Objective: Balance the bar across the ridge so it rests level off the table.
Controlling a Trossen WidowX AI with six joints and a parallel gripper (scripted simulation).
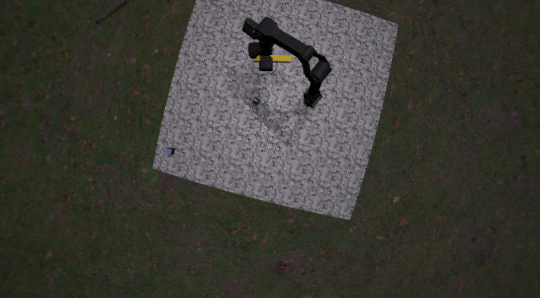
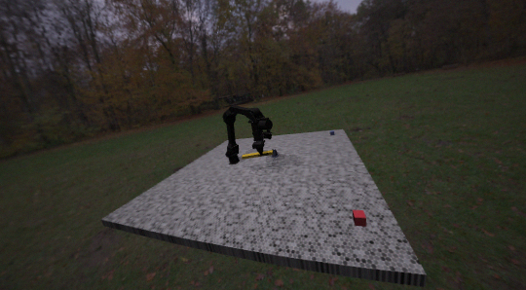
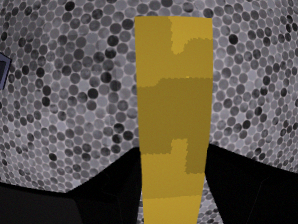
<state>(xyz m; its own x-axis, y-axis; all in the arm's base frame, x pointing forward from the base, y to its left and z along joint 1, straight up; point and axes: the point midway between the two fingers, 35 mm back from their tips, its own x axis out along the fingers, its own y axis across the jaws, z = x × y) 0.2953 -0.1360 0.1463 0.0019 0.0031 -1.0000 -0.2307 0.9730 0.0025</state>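
My gripper tip is now 30 mm past the yellow bar and 10 mm to the left of it. From my gripper tip the other things lie so: red cube (440 mm ahead, 360 mm to the right, 100 mm below); blue cube (440 mm ahead, 640 mm to the left, 100 mm below).
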